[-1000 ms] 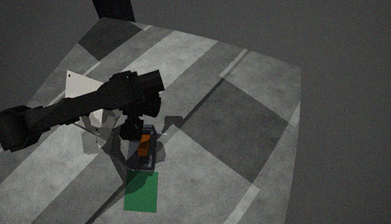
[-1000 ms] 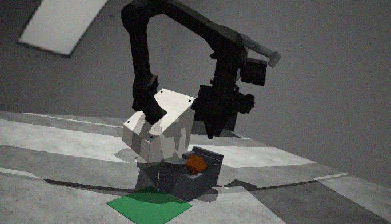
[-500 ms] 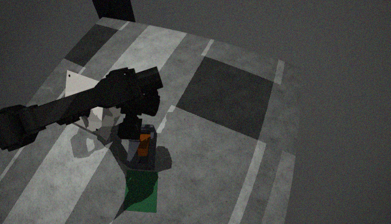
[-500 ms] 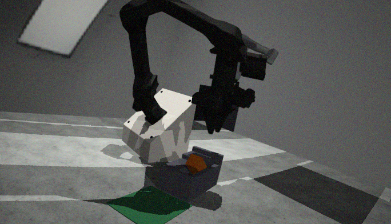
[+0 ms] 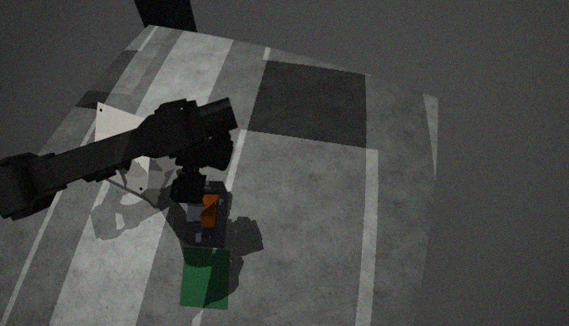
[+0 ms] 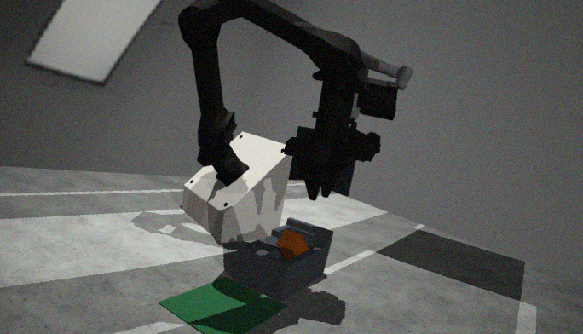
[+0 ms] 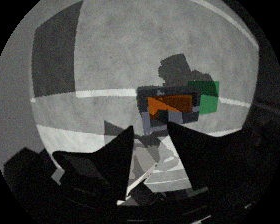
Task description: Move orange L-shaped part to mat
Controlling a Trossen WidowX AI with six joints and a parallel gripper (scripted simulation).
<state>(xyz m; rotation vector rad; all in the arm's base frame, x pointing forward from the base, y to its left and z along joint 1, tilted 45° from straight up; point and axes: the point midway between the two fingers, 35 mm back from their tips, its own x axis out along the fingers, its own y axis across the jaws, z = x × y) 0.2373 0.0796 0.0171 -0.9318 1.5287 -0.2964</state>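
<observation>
The orange L-shaped part lies 100 mm below my gripper tip, 40 mm to the right of it and 10 mm ahead of it. From my gripper tip the other things lie so: green mat 200 mm to the right, 160 mm below, 80 mm ahead.
</observation>
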